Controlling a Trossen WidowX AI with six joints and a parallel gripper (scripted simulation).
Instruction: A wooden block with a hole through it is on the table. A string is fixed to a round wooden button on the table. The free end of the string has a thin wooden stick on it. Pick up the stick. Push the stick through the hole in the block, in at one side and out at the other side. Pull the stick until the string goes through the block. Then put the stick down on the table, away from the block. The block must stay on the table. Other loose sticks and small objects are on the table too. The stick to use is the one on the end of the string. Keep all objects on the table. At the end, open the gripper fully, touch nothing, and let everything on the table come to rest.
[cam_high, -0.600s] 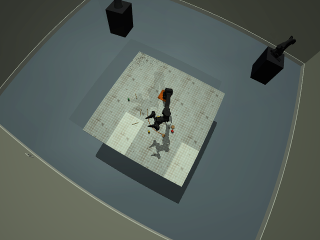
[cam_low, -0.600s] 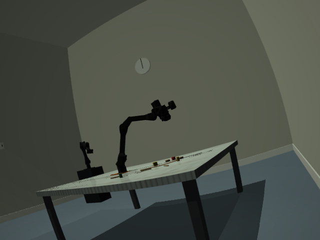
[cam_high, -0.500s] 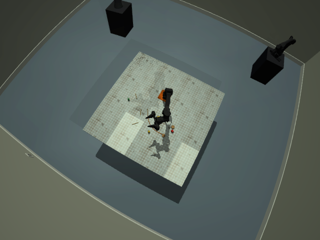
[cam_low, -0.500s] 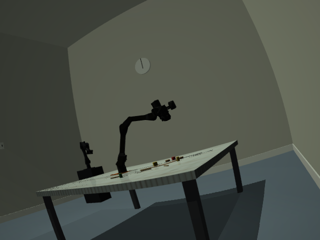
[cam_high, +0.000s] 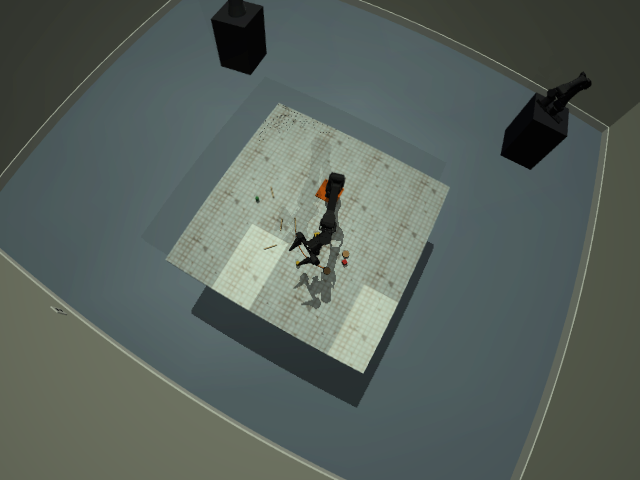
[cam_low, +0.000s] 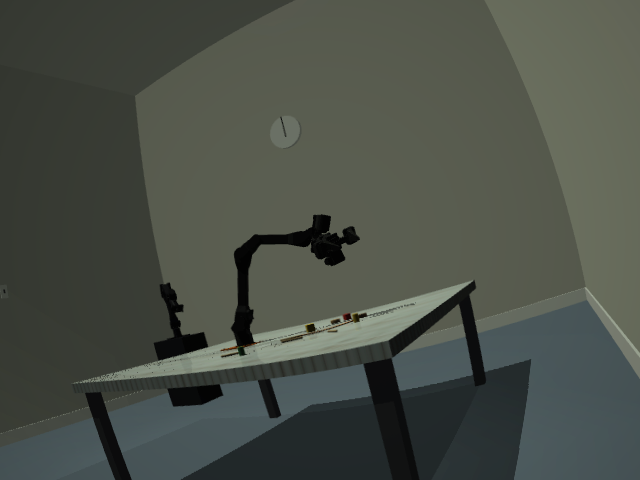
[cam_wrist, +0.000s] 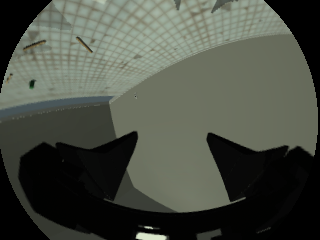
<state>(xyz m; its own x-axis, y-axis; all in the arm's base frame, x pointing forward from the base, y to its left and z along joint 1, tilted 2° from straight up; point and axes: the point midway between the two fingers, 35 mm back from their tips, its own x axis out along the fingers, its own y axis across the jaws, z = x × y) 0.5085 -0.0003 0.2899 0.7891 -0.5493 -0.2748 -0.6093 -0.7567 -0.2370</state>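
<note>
Now: gripper tip 27 cm above the yellow wooden block, 25 cm past it and 4 cm to the right of it. Round my gripper tip: red cube 27 cm below, 24 cm to the left, 16 cm behind; then round wooden disc 27 cm below, 23 cm to the left, 22 cm behind; then round wooden button 27 cm below, 17 cm to the left, 8 cm behind.
</note>
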